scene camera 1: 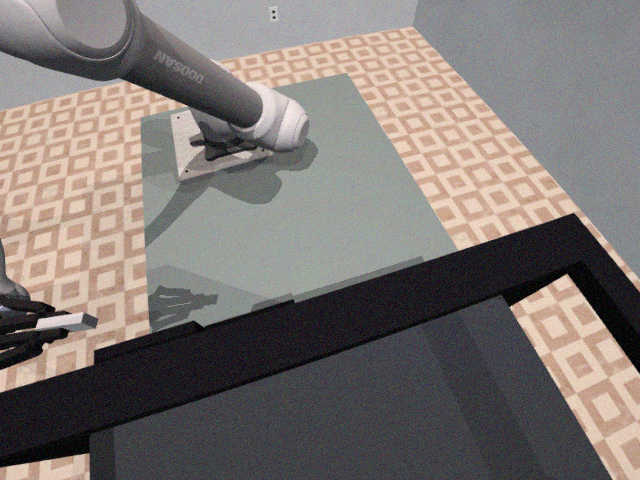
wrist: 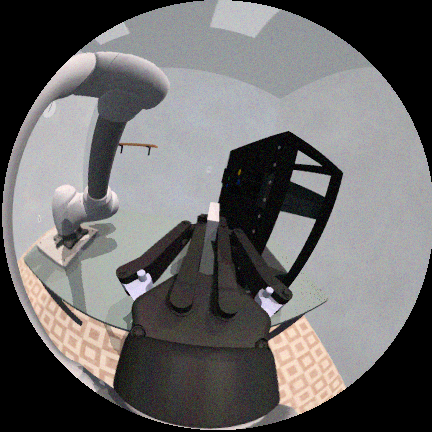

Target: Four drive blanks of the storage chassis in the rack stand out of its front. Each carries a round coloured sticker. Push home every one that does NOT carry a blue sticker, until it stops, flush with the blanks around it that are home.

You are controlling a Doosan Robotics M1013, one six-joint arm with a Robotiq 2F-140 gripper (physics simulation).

Labels:
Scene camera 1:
my gripper: 90, 320
black rack: 427, 365
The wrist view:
my gripper: 213, 210
black rack: 256, 185

